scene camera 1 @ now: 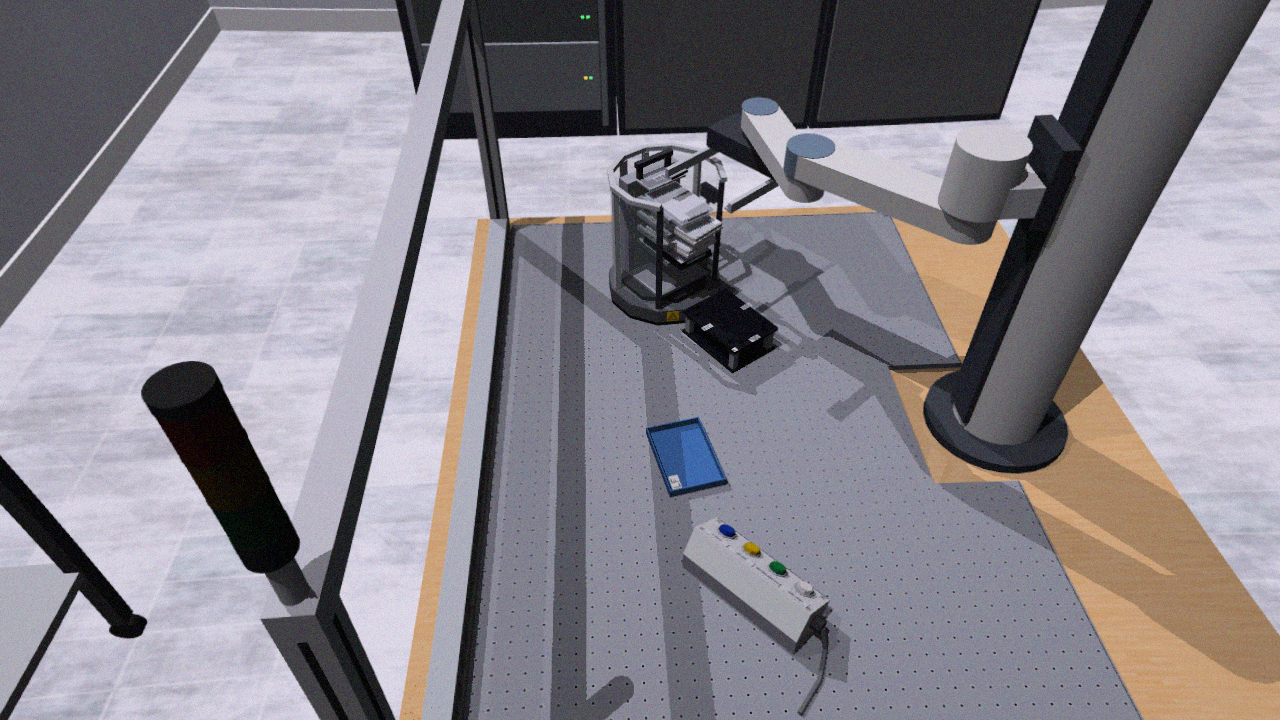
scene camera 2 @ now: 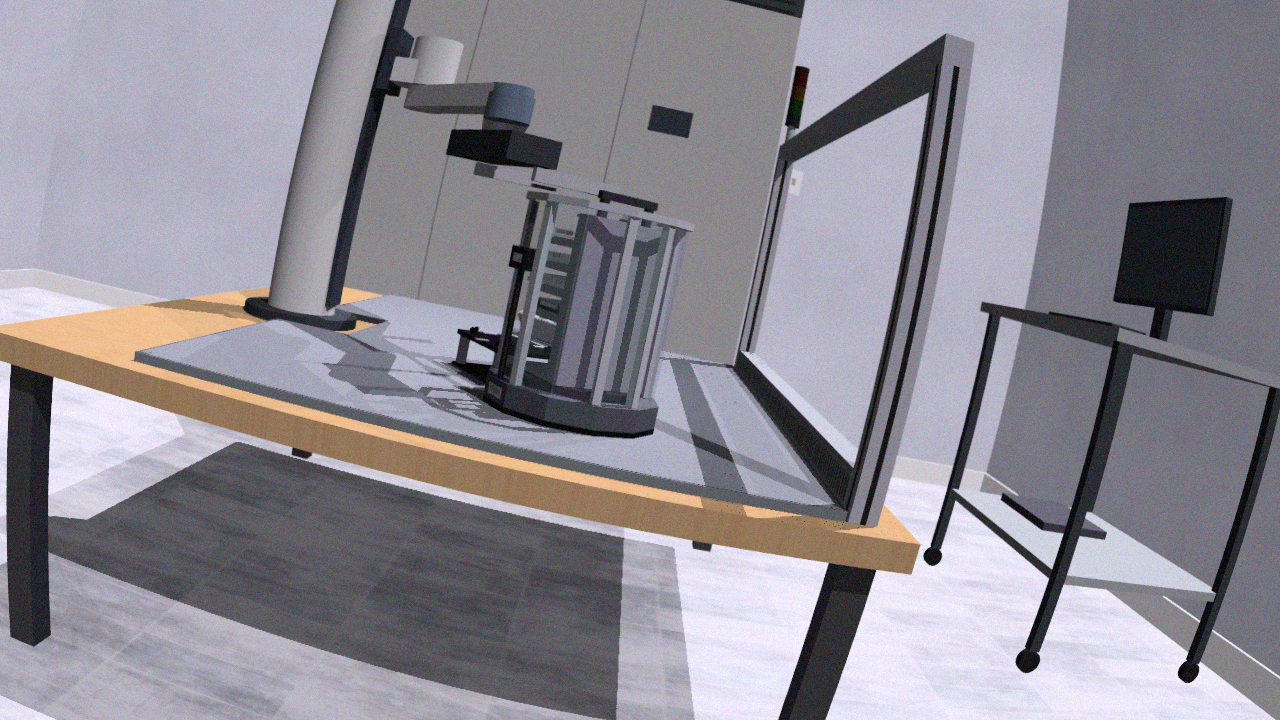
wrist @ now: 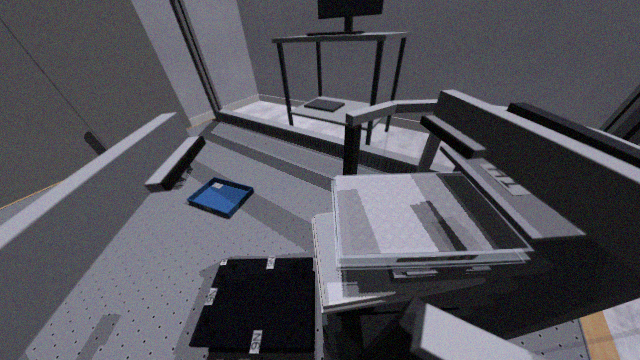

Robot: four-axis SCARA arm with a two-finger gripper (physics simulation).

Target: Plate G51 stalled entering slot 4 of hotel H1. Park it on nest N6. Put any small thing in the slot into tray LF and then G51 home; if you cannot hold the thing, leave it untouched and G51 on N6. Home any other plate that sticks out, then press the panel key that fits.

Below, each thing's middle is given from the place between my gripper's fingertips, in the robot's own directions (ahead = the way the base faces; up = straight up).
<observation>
I see the clear well plate [scene camera 1: 681, 206] 30 mm ahead of my hand, 70 mm to the right of it and 70 mm below it. From my hand the other things lie so: blue tray [scene camera 1: 685, 457] 50 mm ahead, 390 mm to the left, 320 mm below; round plate rack [scene camera 2: 592, 294] 50 mm ahead, 100 mm to the right, 170 mm below.
</observation>
